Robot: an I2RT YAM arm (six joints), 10 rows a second.
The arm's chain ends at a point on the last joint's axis. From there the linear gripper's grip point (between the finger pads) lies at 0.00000 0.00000 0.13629 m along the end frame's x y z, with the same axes.
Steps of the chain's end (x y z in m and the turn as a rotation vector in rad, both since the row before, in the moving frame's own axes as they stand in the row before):
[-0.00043, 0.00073, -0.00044, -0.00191, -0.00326, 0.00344]
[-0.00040, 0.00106, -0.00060, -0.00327, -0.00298, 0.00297]
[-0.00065, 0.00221, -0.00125, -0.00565, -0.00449, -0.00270]
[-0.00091, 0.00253, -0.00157, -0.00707, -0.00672, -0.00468]
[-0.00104, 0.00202, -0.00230, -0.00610, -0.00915, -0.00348]
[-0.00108, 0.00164, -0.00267, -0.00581, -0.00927, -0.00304]
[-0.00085, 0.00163, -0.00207, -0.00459, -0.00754, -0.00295]
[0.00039, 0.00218, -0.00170, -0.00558, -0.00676, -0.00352]
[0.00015, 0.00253, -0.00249, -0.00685, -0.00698, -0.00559]
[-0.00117, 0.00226, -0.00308, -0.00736, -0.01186, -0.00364]
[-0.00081, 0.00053, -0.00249, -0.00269, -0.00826, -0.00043]
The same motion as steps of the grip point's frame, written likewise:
[-0.00087, 0.00099, -0.00044, -0.00191, -0.00326, 0.00344]
[-0.00081, 0.00151, -0.00060, -0.00327, -0.00298, 0.00297]
[-0.00126, 0.00298, -0.00125, -0.00565, -0.00449, -0.00270]
[-0.00182, 0.00350, -0.00158, -0.00707, -0.00672, -0.00468]
[-0.00229, 0.00285, -0.00231, -0.00610, -0.00915, -0.00348]
[-0.00234, 0.00243, -0.00268, -0.00581, -0.00927, -0.00304]
[-0.00188, 0.00226, -0.00208, -0.00459, -0.00754, -0.00295]
[-0.00053, 0.00294, -0.00171, -0.00558, -0.00676, -0.00352]
[-0.00080, 0.00347, -0.00250, -0.00685, -0.00698, -0.00559]
[-0.00278, 0.00327, -0.00309, -0.00736, -0.01186, -0.00364]
[-0.00194, 0.00090, -0.00250, -0.00269, -0.00826, -0.00043]

